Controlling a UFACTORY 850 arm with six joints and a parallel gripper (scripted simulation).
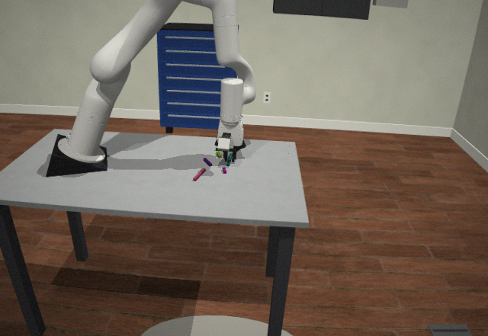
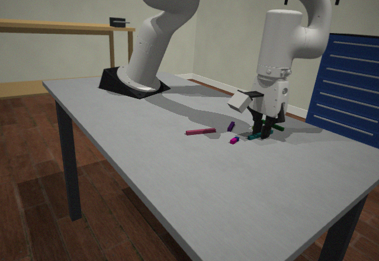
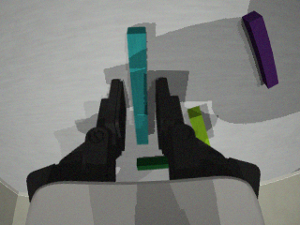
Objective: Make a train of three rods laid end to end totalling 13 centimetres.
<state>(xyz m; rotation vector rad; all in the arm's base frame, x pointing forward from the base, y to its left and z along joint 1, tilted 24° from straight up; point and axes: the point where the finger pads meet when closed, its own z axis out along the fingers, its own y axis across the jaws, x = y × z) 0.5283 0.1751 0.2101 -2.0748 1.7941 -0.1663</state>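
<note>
The turquoise rod lies 20 mm below my hand. From my hand the other things lie so: lime rod 60 mm behind, 30 mm to the left, 20 mm below; then purple rod 80 mm behind, 50 mm to the right, 20 mm below; then blue rod 90 mm to the right, 20 mm below.
</note>
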